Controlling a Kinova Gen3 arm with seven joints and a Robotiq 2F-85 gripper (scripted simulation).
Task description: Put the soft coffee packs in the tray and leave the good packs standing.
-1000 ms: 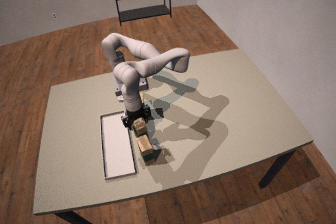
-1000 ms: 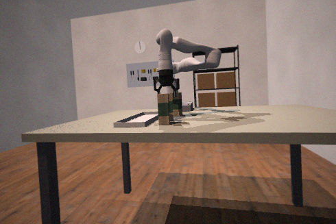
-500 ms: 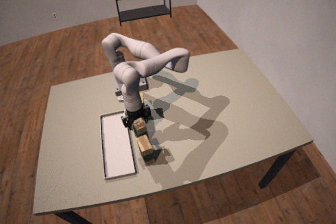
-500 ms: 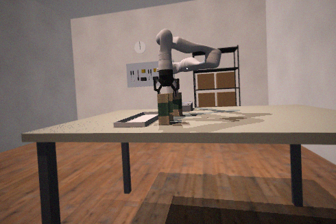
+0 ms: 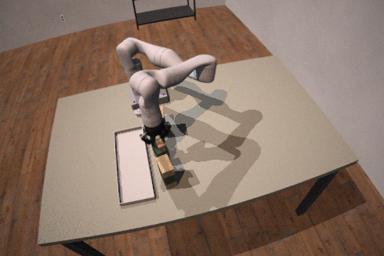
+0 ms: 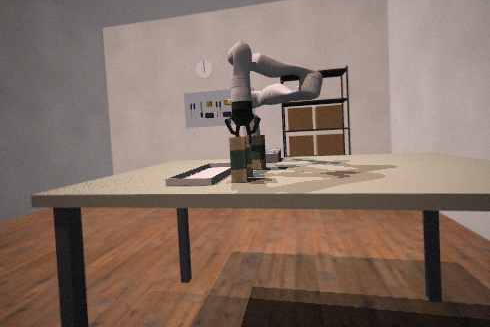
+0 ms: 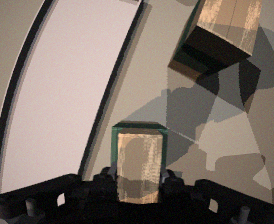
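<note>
Right now my hand is 2 cm past the white tray, 14 cm to the left of it and 12 cm above it.
</note>
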